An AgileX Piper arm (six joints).
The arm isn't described. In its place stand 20 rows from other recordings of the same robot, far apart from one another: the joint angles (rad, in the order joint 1, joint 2, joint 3, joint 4, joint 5, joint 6), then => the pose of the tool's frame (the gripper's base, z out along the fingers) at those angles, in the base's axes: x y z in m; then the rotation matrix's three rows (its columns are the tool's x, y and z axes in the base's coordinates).
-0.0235 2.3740 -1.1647 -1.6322 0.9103 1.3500 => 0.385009 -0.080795 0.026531; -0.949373 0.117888 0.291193; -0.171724 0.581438 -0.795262; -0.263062 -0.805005 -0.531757
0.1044 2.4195 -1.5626 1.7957 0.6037 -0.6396 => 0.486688 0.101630 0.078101; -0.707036 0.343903 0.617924; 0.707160 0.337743 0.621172; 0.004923 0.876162 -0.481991
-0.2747 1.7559 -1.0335 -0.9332 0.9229 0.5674 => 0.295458 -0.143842 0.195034; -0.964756 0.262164 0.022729; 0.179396 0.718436 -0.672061; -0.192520 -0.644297 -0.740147
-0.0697 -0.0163 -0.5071 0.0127 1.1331 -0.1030 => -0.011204 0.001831 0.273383; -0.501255 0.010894 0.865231; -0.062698 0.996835 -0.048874; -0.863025 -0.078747 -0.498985
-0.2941 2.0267 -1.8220 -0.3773 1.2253 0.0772 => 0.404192 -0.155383 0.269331; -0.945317 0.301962 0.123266; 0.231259 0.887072 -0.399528; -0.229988 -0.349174 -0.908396
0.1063 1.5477 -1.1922 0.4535 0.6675 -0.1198 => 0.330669 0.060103 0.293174; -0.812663 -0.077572 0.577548; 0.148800 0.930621 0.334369; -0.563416 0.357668 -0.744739
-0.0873 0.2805 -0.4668 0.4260 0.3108 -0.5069 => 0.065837 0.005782 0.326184; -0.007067 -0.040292 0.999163; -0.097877 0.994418 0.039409; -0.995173 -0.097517 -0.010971
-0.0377 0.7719 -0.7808 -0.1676 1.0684 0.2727 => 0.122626 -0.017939 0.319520; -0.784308 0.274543 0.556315; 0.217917 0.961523 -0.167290; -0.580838 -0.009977 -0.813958
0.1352 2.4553 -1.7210 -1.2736 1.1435 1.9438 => 0.478083 -0.014883 0.096362; -0.299521 0.910309 0.285702; 0.380199 0.388527 -0.839343; -0.875064 -0.142777 -0.462470
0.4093 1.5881 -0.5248 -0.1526 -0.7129 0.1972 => 0.261973 0.123505 0.185245; -0.282323 -0.462503 0.840467; -0.034302 0.880414 0.472963; -0.958706 0.104699 -0.264426
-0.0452 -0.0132 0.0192 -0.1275 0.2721 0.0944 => 0.054388 -0.005573 0.183068; -0.189646 0.073324 0.979111; -0.019888 0.996716 -0.078494; -0.981651 -0.034359 -0.187565
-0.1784 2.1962 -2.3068 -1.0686 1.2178 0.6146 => 0.456242 -0.158321 0.366057; -0.610385 0.742840 0.274988; 0.140536 0.443214 -0.885331; -0.779538 -0.501747 -0.374927
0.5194 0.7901 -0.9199 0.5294 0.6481 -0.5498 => 0.116341 0.098477 0.395576; -0.223906 -0.750385 0.621924; -0.252093 0.661000 0.706773; -0.941443 0.001468 -0.337169
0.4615 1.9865 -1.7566 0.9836 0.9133 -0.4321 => 0.376287 0.254104 0.304447; -0.822997 -0.534477 0.192380; -0.152428 0.534040 0.831605; -0.547212 0.655085 -0.520982
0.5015 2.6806 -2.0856 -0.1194 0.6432 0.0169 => 0.474157 0.252543 0.028561; -0.761291 -0.515316 0.393555; -0.506928 0.851463 0.134294; -0.404301 -0.097268 -0.909439
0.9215 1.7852 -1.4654 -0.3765 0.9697 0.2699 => 0.252264 0.286686 0.274537; -0.589836 -0.658531 0.467366; -0.698376 0.706564 0.114186; -0.405419 -0.259046 -0.876659
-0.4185 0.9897 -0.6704 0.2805 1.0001 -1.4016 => 0.152299 -0.044537 0.261044; -0.576423 -0.709676 0.405088; -0.752720 0.654078 0.074796; -0.318040 -0.261803 -0.911213
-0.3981 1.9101 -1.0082 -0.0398 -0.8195 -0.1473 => 0.378409 -0.156271 0.209508; -0.058612 0.355929 0.932673; -0.163588 0.918225 -0.360696; -0.984786 -0.173715 0.004407
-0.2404 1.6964 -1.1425 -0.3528 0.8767 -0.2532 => 0.314727 -0.102036 0.220341; -0.968492 -0.175783 0.176417; -0.224937 0.921471 -0.316693; -0.106894 -0.346398 -0.931978
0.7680 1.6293 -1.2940 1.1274 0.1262 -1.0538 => 0.273224 0.278262 0.335466; -0.267851 -0.751260 0.603212; -0.161396 0.652229 0.740641; -0.949846 0.101025 -0.295950
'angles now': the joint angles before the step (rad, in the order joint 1, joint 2, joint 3, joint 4, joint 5, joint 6). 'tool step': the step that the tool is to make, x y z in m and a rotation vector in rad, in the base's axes. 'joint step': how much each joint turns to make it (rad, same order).
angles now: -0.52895, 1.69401, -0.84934, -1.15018, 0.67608, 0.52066
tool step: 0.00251, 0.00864, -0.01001, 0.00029, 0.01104, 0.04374
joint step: 0.02807, 0.01349, 0.03258, -0.05378, -0.02085, 0.04966
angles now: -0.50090, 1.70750, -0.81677, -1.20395, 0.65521, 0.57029
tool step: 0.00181, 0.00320, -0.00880, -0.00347, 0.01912, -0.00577
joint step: 0.01747, 0.02723, 0.00871, -0.02705, 0.01599, 0.04547
